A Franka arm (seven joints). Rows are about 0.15 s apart.
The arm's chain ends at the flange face. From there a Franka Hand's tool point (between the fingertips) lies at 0.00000 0.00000 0.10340 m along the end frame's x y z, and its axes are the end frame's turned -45 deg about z.
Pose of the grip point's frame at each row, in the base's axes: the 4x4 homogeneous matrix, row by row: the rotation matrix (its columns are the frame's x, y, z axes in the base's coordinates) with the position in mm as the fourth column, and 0 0 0 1 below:
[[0.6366 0.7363 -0.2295 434.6], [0.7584 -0.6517 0.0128 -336.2], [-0.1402 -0.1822 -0.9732 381.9], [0 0 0 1]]
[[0.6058 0.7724 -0.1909 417.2], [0.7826 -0.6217 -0.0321 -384.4], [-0.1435 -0.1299 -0.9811 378.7], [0 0 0 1]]
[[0.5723 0.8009 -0.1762 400.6], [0.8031 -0.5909 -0.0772 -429.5], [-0.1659 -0.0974 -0.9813 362.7], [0 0 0 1]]
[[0.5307 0.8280 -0.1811 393.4], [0.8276 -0.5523 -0.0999 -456.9], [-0.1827 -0.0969 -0.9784 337.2], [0 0 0 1]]
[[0.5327 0.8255 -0.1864 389.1], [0.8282 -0.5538 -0.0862 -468.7], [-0.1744 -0.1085 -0.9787 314.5], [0 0 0 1]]
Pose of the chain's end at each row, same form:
[[0.9708 0.0705 -0.2295 458.3], [0.0754 -0.9971 0.0128 -337.5], [-0.2280 -0.0297 -0.9732 482.5], [0 0 0 1]]
[[0.9745 0.1178 -0.1909 436.9], [0.1138 -0.9930 -0.0321 -381.1], [-0.1933 0.0096 -0.9811 480.1], [0 0 0 1]]
[[0.9710 0.1616 -0.1762 418.8], [0.1500 -0.9857 -0.0772 -421.5], [-0.1862 0.0484 -0.9813 464.2], [0 0 0 1]]
[[0.9607 0.2102 -0.1811 412.1], [0.1947 -0.9757 -0.0999 -446.6], [-0.1977 0.0607 -0.9784 438.4], [0 0 0 1]]
[[0.9604 0.2070 -0.1864 408.4], [0.1940 -0.9772 -0.0862 -459.8], [-0.2000 0.0466 -0.9787 415.7], [0 0 0 1]]

